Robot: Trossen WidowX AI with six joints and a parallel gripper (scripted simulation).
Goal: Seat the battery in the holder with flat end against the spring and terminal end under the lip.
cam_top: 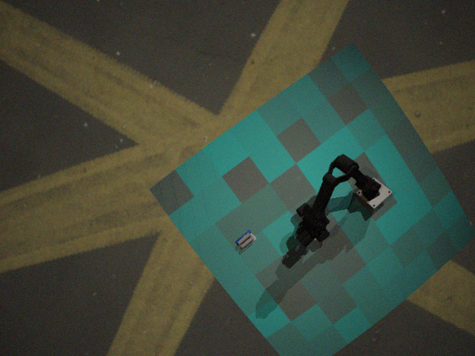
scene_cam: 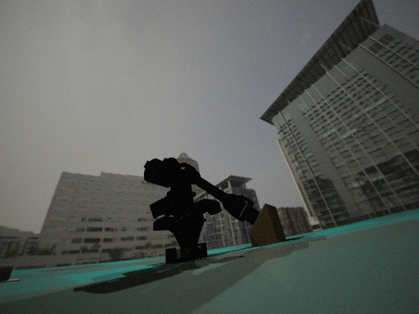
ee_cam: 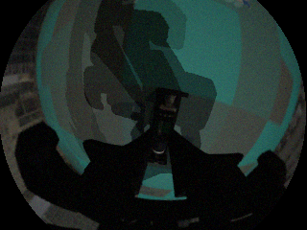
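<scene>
The battery lies 10 mm above my gripper tip.
</scene>
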